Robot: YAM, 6 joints.
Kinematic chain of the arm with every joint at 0, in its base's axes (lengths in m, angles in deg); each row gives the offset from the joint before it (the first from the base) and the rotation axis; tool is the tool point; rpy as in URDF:
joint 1: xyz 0 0 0.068 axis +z
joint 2: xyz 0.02 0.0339 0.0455 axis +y
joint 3: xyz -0.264 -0.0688 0 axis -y
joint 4: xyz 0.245 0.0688 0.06 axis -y
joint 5: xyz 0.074 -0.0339 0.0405 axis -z
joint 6: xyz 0.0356 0 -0.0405 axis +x
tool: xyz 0 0 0 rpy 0 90 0
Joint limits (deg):
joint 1: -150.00..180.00
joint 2: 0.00..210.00
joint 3: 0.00..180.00
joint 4: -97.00..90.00
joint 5: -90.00..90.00
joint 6: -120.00..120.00
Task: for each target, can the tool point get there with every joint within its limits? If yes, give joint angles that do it. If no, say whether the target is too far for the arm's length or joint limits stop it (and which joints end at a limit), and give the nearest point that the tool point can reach.
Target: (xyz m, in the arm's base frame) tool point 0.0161 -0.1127 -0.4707
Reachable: no: joint limits stop it (at a limit: joint 2) | nearest point 0.0205 -0.1438 -0.3653 | short by 0.110 m
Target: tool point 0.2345 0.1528 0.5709
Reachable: yes | joints 39.19 89.42 124.02 -31.62 56.72 -54.73
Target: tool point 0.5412 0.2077 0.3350
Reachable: yes | joints 22.48 161.22 159.02 56.20 25.01 73.30
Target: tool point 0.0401 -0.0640 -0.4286
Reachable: no: joint limits stop it (at a limit: joint 2) | nearest point 0.0573 -0.0914 -0.3519 | short by 0.083 m
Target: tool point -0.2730 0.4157 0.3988
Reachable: yes | joints -53.65 28.25 152.26 61.41 -48.19 -75.70
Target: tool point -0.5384 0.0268 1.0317
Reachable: no: too far | nearest point -0.3276 0.0163 0.6583 | short by 0.429 m
